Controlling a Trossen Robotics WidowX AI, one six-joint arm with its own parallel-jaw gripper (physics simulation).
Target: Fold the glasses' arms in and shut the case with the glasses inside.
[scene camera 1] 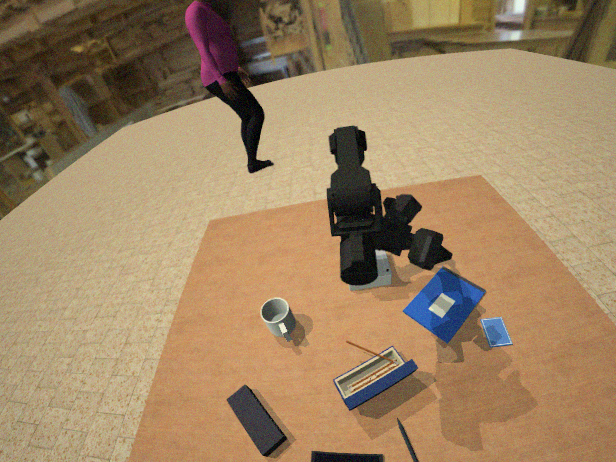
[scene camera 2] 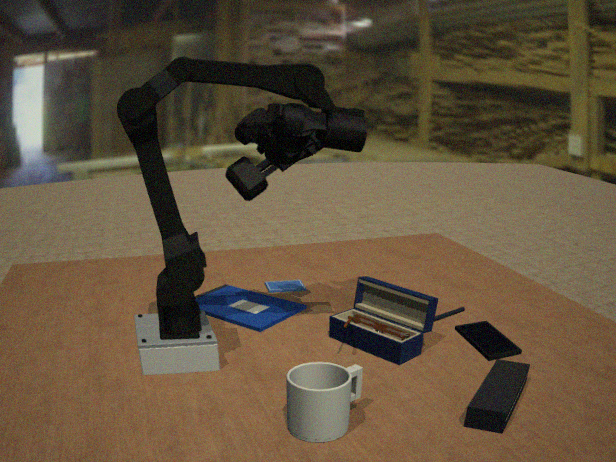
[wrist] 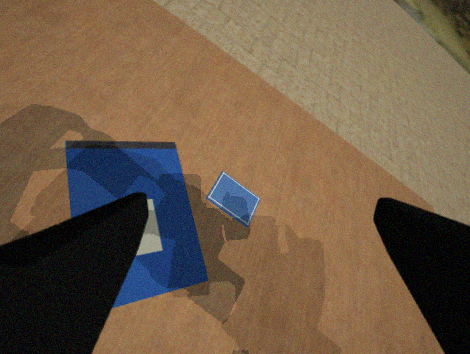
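The blue case stands open on the table, its lid upright on the side away from the mug. The brown glasses lie in its pale-lined tray. One glasses arm sticks out over the tray's long side, at the end toward the blue folder. Whether the other arm is folded flat is too small to tell. My gripper is open and empty, high above the table on the folder side, away from the case. The case and glasses do not show in the wrist view.
A blue folder and small blue card lie below my gripper. A grey mug, black block, black slab and dark pen surround the case.
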